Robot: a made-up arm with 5 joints. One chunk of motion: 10 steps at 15 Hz.
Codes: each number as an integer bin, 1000 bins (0 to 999) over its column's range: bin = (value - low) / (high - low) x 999, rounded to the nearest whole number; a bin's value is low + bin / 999 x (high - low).
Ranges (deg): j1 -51..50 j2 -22..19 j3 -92..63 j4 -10..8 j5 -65..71
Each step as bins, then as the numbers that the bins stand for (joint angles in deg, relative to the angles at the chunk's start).
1 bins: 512 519 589 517 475
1 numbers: 0.76 -0.70 -0.61 -0.68 -0.34
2 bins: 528 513 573 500 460
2 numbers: 2.38 -0.95 -3.10 -0.99 -2.38
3 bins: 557 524 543 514 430
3 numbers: 5.31 -0.49 -7.75 -0.74 -6.46
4 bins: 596 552 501 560 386
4 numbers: 9.26 0.65 -14.27 0.09 -12.45
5 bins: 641 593 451 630 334
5 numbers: 13.81 2.34 -22.03 1.35 -19.53
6 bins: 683 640 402 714 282
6 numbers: 18.05 4.27 -29.63 2.86 -26.61
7 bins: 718 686 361 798 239
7 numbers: 21.59 6.15 -35.99 4.38 -32.46
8 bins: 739 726 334 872 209
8 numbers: 23.71 7.80 -40.18 5.71 -36.55
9 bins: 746 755 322 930 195
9 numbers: 24.42 8.99 -42.04 6.76 -38.45
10 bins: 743 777 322 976 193
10 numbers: 24.12 9.89 -42.04 7.59 -38.73
